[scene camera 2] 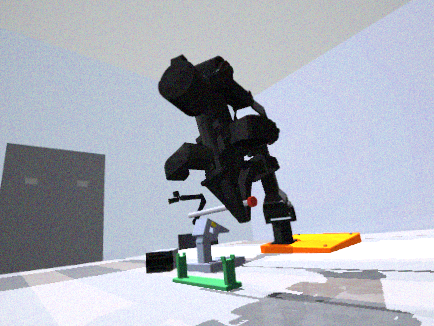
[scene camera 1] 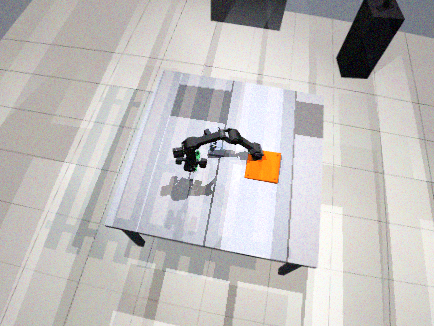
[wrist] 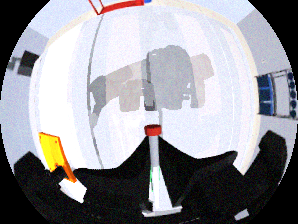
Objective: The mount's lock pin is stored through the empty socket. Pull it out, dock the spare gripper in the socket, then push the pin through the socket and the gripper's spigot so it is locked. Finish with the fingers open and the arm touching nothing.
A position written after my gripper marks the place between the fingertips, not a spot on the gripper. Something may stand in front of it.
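In scene camera 2 I see my gripper [scene camera 2: 245, 222] and a grey mount [scene camera 2: 206, 231]. The wrist view shows my gripper [wrist: 152, 138] again, and my gripper holds a lock pin [wrist: 153, 130].
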